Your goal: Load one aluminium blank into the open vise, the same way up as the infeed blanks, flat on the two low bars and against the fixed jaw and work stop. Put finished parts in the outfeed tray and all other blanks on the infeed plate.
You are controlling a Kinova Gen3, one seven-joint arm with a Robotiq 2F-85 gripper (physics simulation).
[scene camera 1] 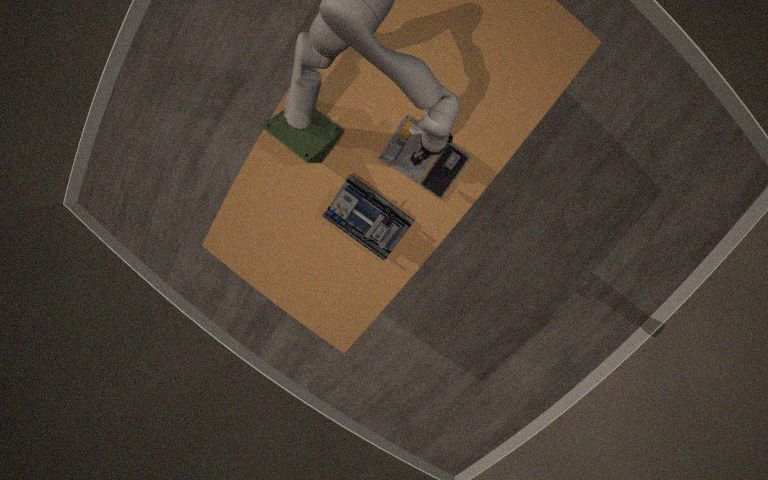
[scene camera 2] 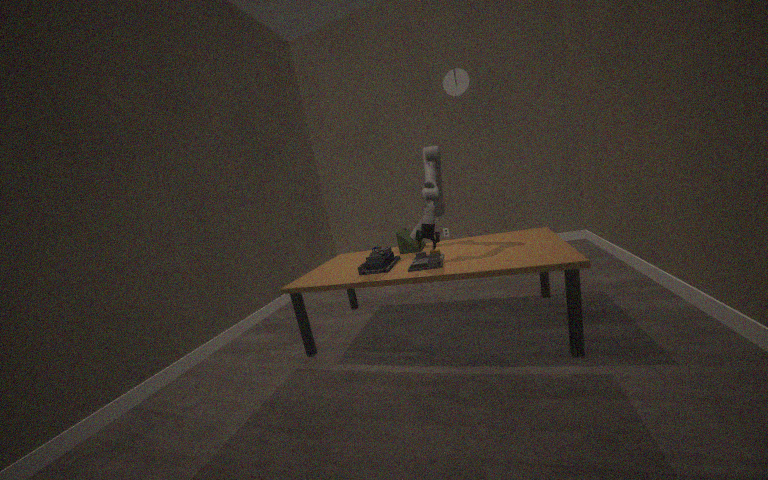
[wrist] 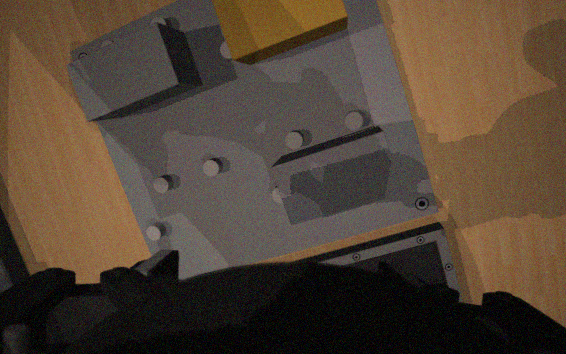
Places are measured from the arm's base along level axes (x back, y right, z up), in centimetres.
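Pixels of known places: gripper, fingertip midpoint: (scene camera 2: 426, 248); arm's base, link origin: (scene camera 1: 299, 119) (scene camera 2: 414, 238).
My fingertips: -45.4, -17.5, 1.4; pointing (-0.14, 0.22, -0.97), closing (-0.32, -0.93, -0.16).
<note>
Ahead of a thing's pixels: the offset from my fingertips to its middle, as dx, dy, dz. "spot": to the spot under its first point.
My gripper (scene camera 1: 419, 156) (scene camera 2: 428, 243) is open and empty, low over the grey infeed plate (scene camera 1: 393, 151) (wrist: 222, 214). In the wrist view a flat grey aluminium blank {+2.7, -3.1, -6.2} (wrist: 338, 184) lies on the plate against two pins, just ahead of the fingers. A second grey blank {spot: +11.0, +5.6, -4.4} (wrist: 137, 67) lies at the plate's far left. A yellow block {+11.8, -2.4, -6.2} (scene camera 1: 405, 130) (wrist: 274, 24) sits at the plate's far edge. The vise {+3.8, +32.3, -3.9} (scene camera 1: 368, 216) (scene camera 2: 377, 261) stands apart, nearer the table's middle; what is in its jaws is too small to tell. The dark outfeed tray (scene camera 1: 435, 181) (wrist: 432, 253) adjoins the plate and holds a pale part {-7.7, -3.8, -6.5} (scene camera 1: 452, 160).
The arm's green base block (scene camera 1: 308, 135) (scene camera 2: 405, 242) stands behind the plate. Several short pins {+4.6, +4.3, -7.6} (wrist: 211, 167) stick up from the plate. The table's edge (scene camera 1: 449, 210) runs close beyond the tray.
</note>
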